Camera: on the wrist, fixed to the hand. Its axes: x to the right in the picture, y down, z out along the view.
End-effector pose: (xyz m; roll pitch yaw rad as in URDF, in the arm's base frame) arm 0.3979 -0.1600 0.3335 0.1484 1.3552 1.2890
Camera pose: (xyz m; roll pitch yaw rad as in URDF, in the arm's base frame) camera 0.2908 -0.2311 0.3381 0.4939 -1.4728 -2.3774
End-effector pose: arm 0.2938 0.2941 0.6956 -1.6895 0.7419 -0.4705
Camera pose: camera 0.1924 0.2184 0.6722 1.9041 -0.6547 2.5286
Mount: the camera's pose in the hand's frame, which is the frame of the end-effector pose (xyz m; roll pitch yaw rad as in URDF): -0.0255 0.0682 -0.1061 0.1270 -0.1218 3.0733
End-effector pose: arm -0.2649 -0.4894 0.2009 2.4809 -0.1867 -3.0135
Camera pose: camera -0.2155 -0.4944 0.3196 -2.3301 0.2395 0.2603
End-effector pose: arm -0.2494 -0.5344 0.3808 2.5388 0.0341 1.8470
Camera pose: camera -0.2474 -0.5559 0.5077 -2.4164 0.0279 -1.1695
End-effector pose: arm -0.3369 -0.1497 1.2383 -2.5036 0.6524 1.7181
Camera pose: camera -0.2212 -0.1256 1.2892 2.6378 -0.5139 -1.4441
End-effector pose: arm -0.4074 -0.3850 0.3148 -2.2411 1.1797 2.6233
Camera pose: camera -0.3468 -0.2751 0.3431 2.4599 -1.0481 -0.6249
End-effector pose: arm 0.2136 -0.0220 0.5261 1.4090 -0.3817 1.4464
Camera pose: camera 0.0935 -0.0497 0.5632 -1.2483 0.2928 -1.5811
